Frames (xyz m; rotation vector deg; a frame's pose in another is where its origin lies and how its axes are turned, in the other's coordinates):
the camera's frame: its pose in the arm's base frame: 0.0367 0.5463 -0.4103 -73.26 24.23 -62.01
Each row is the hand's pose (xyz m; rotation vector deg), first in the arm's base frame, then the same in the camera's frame.
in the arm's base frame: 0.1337 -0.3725 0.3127 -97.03 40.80 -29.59
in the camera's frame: 1.0200 -0.5370 -0.2182 -29.04 -15.24 19.68
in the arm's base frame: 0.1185 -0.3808 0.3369 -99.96 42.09 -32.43
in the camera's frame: 1.0267 -0.5645 -0.2274 -31.81 -13.71 16.85
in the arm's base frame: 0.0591 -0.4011 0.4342 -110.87 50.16 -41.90
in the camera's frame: 1.0438 -0.6754 -0.2559 -43.93 -6.72 8.08
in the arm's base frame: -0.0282 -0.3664 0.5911 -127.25 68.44 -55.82
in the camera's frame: 1.0196 -0.8567 -0.2580 -65.22 6.74 -3.82
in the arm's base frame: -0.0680 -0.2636 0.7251 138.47 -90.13 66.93
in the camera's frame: 0.9549 -1.0036 -0.1922 -87.29 22.01 -14.18
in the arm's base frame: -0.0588 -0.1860 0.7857 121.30 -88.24 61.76
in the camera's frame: 0.9129 -1.0616 -0.1240 -100.21 31.63 -20.37
